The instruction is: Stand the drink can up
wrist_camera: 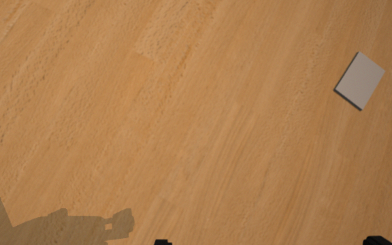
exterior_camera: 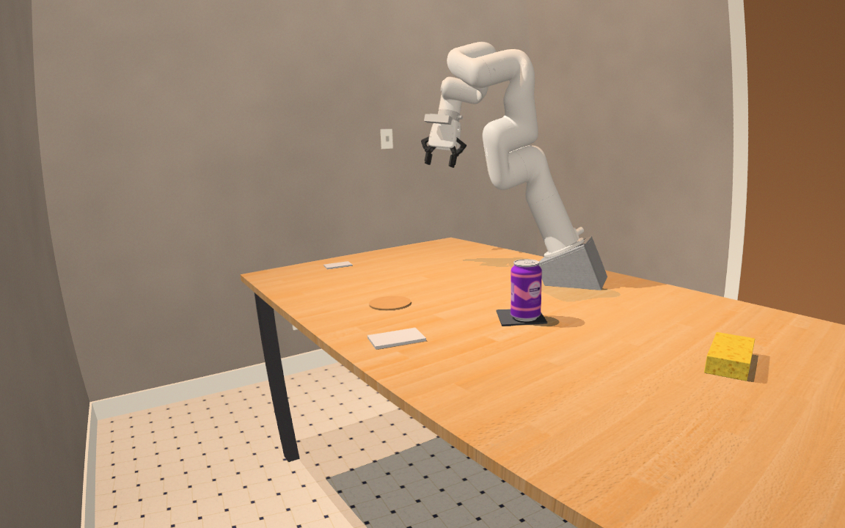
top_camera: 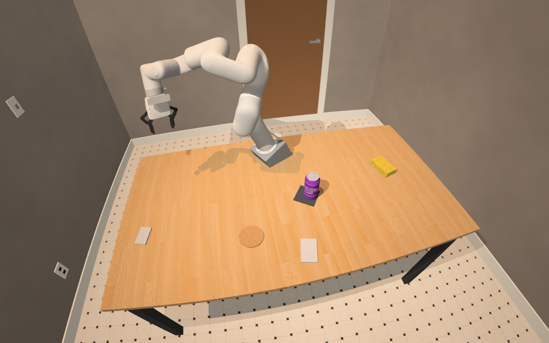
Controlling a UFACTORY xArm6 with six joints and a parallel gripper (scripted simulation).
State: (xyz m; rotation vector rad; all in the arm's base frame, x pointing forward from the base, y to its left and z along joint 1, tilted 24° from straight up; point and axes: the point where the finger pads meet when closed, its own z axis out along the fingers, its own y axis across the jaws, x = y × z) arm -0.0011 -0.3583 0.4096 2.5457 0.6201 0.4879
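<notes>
Right now the purple drink can is 29 cm ahead of my hand, 61 cm to the left of it and 26 cm below it. Round my hand: yellow sponge: 23 cm ahead, 108 cm to the left, 31 cm below; round cork coaster: 43 cm ahead, 29 cm to the left, 33 cm below; dark square coaster: 28 cm ahead, 60 cm to the left, 33 cm below.
</notes>
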